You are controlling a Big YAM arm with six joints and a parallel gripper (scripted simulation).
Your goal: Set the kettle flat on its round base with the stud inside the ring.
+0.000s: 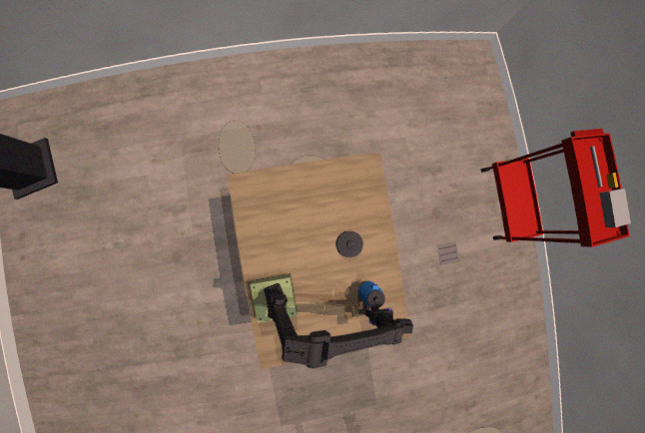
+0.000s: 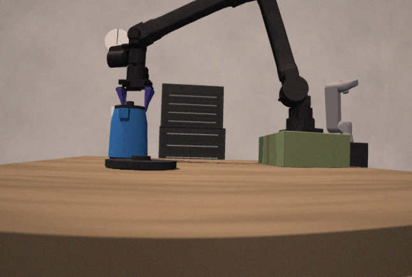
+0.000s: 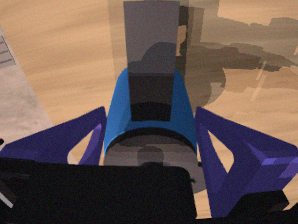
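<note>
Right now the blue kettle is 1 cm ahead of my hand, 3 cm to the left of it and 8 cm below it. Also, from my hand: round black base: 1 cm ahead, 35 cm to the left, 16 cm below.
</note>
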